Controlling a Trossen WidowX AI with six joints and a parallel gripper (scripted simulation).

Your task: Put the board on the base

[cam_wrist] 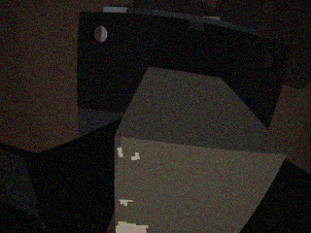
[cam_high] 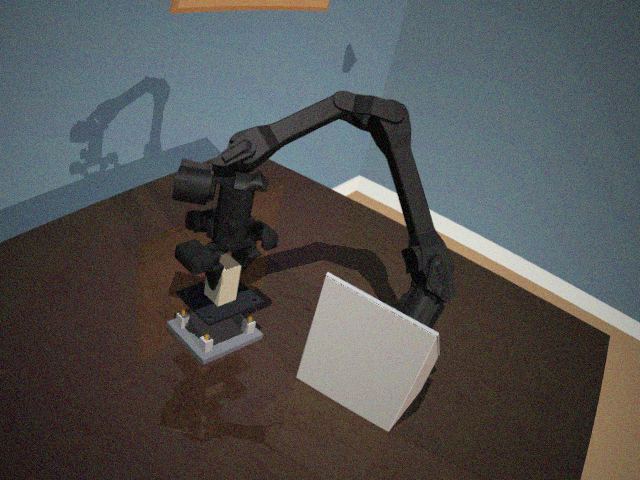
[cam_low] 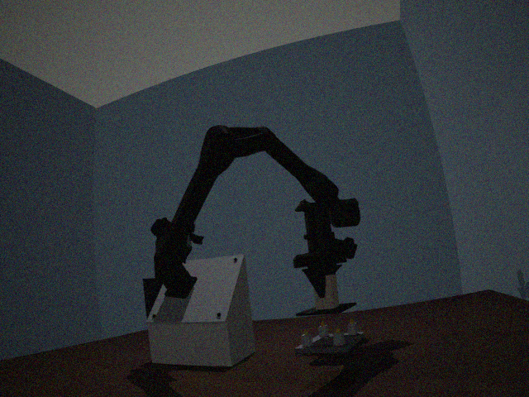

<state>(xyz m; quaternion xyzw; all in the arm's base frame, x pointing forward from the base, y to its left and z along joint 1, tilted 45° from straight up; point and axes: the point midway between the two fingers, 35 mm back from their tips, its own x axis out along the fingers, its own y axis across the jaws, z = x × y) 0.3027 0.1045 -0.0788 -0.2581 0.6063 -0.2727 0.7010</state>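
The grey base is 11 cm below my gripper tip. Also, from my gripper tip: flat black board (1 cm below).
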